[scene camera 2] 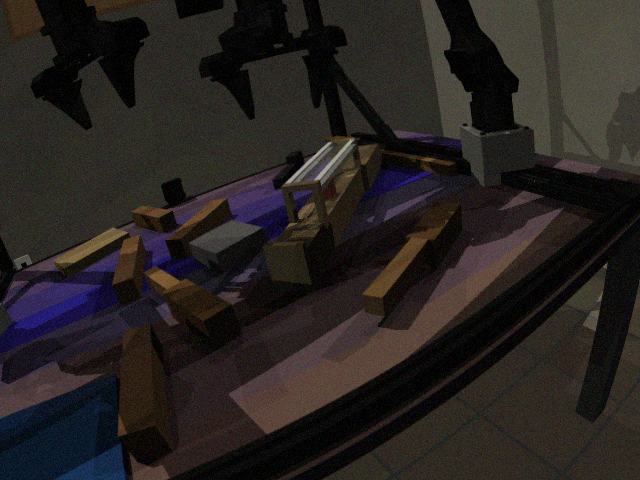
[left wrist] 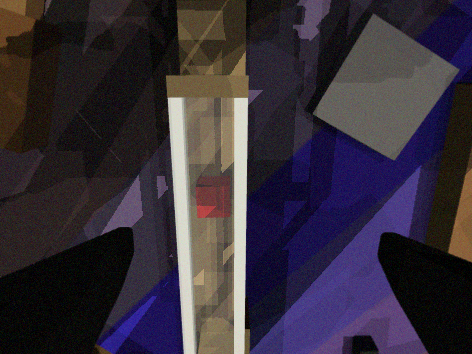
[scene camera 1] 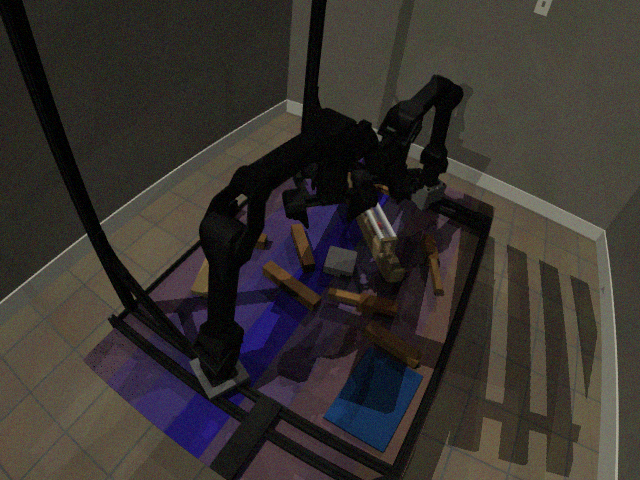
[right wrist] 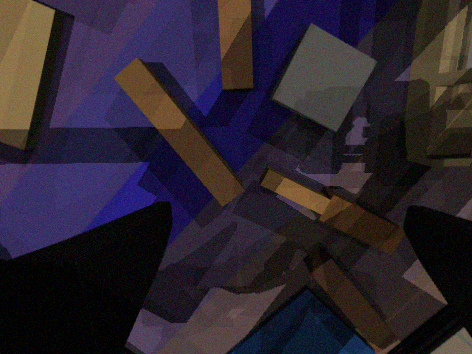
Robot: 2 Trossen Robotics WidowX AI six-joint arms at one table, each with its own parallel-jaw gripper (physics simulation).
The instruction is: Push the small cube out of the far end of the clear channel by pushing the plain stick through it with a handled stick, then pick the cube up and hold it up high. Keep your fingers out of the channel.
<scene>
My left gripper [scene camera 2: 283,113] is open and holds nothing. Also in view: a grey block [scene camera 2: 223,248]. My right gripper [scene camera 2: 109,118] is open, with nothing in its grasp. A blue pad [scene camera 2: 80,427] rests on the table. I also see a clear channel [scene camera 1: 377,223] and a wooden base [scene camera 1: 387,262].
The grey block also shows in the left wrist view [left wrist: 382,84], in scene camera 1 [scene camera 1: 339,262] and in the right wrist view [right wrist: 323,77]. The blue pad also shows in scene camera 1 [scene camera 1: 371,404] and in the right wrist view [right wrist: 305,316]. My left gripper shows as well in the left wrist view [left wrist: 256,241] and in scene camera 1 [scene camera 1: 381,204]. The left wrist view misses the blue pad: it is out of frame.
</scene>
